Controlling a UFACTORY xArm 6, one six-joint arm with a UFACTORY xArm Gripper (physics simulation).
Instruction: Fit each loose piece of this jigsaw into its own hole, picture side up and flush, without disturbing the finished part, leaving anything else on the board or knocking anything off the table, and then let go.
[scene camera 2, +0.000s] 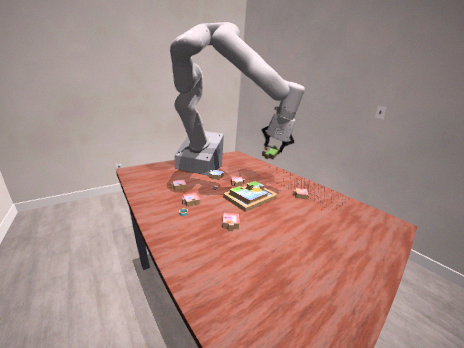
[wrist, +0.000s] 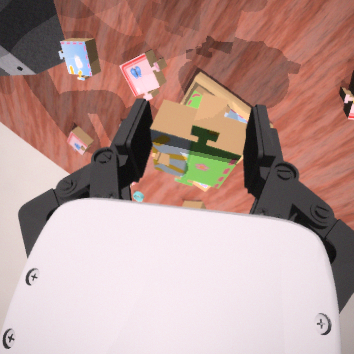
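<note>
My gripper (scene camera 2: 274, 151) (wrist: 198, 119) is shut on a green jigsaw piece (scene camera 2: 270, 152) (wrist: 212, 170) with a grey and yellow picture part. It holds the piece well above the table, behind and to the right of the board in the scene view. The framed board (scene camera 2: 235, 202) (wrist: 212, 85) holds a joined blue, yellow and green picture. A green piece (scene camera 2: 255, 185) stands higher than the rest at the board's back; whether it is seated is too small to tell. In the wrist view the held piece hides much of the board. A blue piece (scene camera 2: 216, 174) (wrist: 76, 57) lies loose near the robot base.
Pink pieces lie around the board: one behind it (scene camera 2: 237, 181) (wrist: 141, 75), others to the left (scene camera 2: 178, 185) (scene camera 2: 190, 199), in front (scene camera 2: 231, 220) and to the right (scene camera 2: 301, 193). A teal ring (scene camera 2: 183, 214) (wrist: 138, 199) lies near the left table edge. The robot base (scene camera 2: 197, 162) stands at the back.
</note>
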